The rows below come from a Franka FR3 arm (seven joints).
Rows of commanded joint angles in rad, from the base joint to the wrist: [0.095 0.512 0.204 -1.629 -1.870 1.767 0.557]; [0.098 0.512 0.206 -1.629 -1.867 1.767 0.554]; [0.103 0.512 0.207 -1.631 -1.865 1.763 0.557]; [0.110 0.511 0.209 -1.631 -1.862 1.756 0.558]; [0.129 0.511 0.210 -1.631 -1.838 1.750 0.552]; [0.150 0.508 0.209 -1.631 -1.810 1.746 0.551]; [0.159 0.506 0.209 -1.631 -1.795 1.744 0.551]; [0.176 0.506 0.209 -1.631 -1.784 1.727 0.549]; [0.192 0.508 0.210 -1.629 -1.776 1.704 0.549]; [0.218 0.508 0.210 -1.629 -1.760 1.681 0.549]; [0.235 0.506 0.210 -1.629 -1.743 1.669 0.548]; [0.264 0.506 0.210 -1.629 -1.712 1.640 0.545]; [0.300 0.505 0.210 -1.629 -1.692 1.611 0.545]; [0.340 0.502 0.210 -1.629 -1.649 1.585 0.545]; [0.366 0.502 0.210 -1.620 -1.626 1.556 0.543]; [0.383 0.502 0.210 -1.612 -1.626 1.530 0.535]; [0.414 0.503 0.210 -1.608 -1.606 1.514 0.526]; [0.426 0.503 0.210 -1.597 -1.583 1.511 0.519]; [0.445 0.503 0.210 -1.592 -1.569 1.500 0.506]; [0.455 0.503 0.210 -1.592 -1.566 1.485 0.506]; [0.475 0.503 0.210 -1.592 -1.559 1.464 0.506]
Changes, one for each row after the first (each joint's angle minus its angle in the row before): [0.003 0.000 0.002 0.000 0.003 0.000 -0.003]; [0.005 0.000 0.001 -0.002 0.002 -0.004 0.003]; [0.007 -0.001 0.002 0.000 0.003 -0.007 0.001]; [0.019 0.000 0.001 0.000 0.024 -0.006 -0.006]; [0.021 -0.003 -0.001 0.000 0.028 -0.004 -0.001]; [0.009 -0.002 0.000 0.000 0.015 -0.002 0.000]; [0.017 0.000 0.000 0.000 0.011 -0.017 -0.002]; [0.016 0.002 0.001 0.002 0.008 -0.023 0.000]; [0.026 0.000 0.000 0.000 0.016 -0.023 0.000]; [0.017 -0.002 0.000 0.000 0.017 -0.012 -0.001]; [0.029 0.000 0.000 0.000 0.031 -0.029 -0.003]; [0.036 -0.001 0.000 0.000 0.020 -0.029 0.000]; [0.040 -0.003 0.000 0.000 0.043 -0.026 0.000]; [0.026 0.000 0.000 0.009 0.023 -0.029 -0.002]; [0.017 0.000 0.000 0.008 0.000 -0.026 -0.008]; [0.031 0.001 0.000 0.004 0.020 -0.016 -0.009]; [0.012 0.000 0.000 0.011 0.023 -0.003 -0.007]; [0.019 0.000 0.000 0.005 0.014 -0.011 -0.013]; [0.010 0.000 0.000 0.000 0.003 -0.015 0.000]; [0.020 0.000 0.000 0.000 0.007 -0.021 0.000]
